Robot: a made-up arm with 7 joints.
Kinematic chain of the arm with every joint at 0, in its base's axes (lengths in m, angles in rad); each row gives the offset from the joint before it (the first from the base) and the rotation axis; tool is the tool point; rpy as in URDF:
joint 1: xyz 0 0 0.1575 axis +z
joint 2: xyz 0 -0.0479 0.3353 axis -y
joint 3: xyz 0 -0.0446 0.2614 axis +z
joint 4: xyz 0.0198 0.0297 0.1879 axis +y
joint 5: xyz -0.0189 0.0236 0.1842 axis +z
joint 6: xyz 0 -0.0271 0.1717 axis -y
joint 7: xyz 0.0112 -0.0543 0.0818 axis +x
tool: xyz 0 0 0 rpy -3.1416 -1.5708 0
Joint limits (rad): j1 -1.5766..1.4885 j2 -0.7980..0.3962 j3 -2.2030..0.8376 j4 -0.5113..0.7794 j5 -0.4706..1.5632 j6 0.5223..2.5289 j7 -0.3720..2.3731
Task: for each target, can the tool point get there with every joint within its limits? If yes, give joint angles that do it. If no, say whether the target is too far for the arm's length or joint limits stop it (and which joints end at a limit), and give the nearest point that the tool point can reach.
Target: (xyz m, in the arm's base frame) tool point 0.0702 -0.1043 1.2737
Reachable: yes | joints 1.2017 0.0111 -1.9452 0.1913 0.4829 2.0414 1.4899
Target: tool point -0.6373 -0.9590 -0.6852
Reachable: no: too far | nearest point -0.2204 -0.7517 0.7420 | short by 1.501 m
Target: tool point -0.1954 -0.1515 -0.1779
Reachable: no: joint limits stop it (at a limit: joint 1, joint 2, joint 4, joint 5, joint 6) | nearest point -0.1427 -0.6269 0.7311 | short by 1.027 m
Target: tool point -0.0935 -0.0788 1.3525
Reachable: yes | joints -0.6445 0.0249 0.3031 -0.2018 1.3866 1.0055 1.4735
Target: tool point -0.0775 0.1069 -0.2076
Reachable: no: joint limits stop it (at a limit: joint 1, joint 2, joint 4, joint 5, joint 6) | nearest point 0.0626 0.6188 0.7371 | short by 1.084 m
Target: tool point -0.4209 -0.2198 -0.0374
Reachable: no: joint limits stop it (at a limit: joint 1, joint 2, joint 4, joint 5, joint 6) | nearest point -0.2377 -0.6013 0.7568 | short by 0.900 m
